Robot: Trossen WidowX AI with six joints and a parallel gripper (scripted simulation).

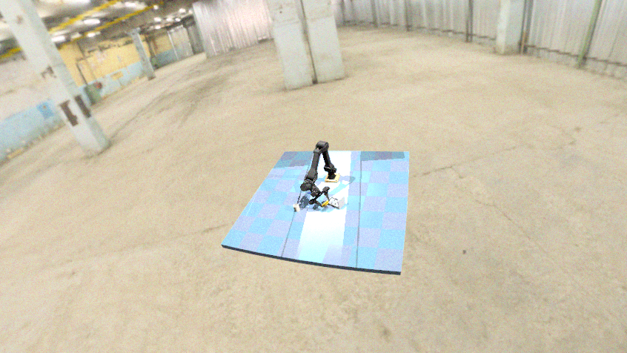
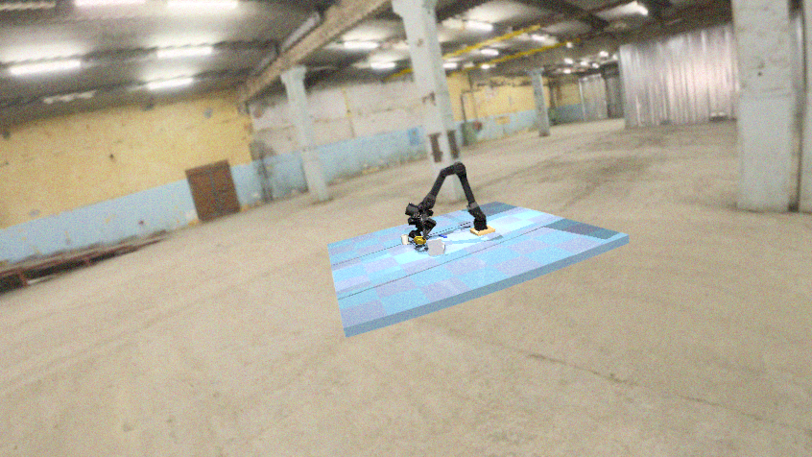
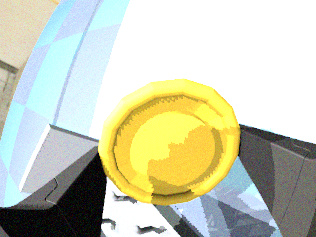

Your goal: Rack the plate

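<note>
The dish rack lies 8 cm behind my gripper tip, 4 cm to the left of it and 3 cm below it. From my gripper tip the other things lie so: plate (1 cm to the right); white cup (24 cm to the right, 4 cm ahead, 3 cm below); blue spoon (18 cm to the right, 17 cm behind, 5 cm below).
</note>
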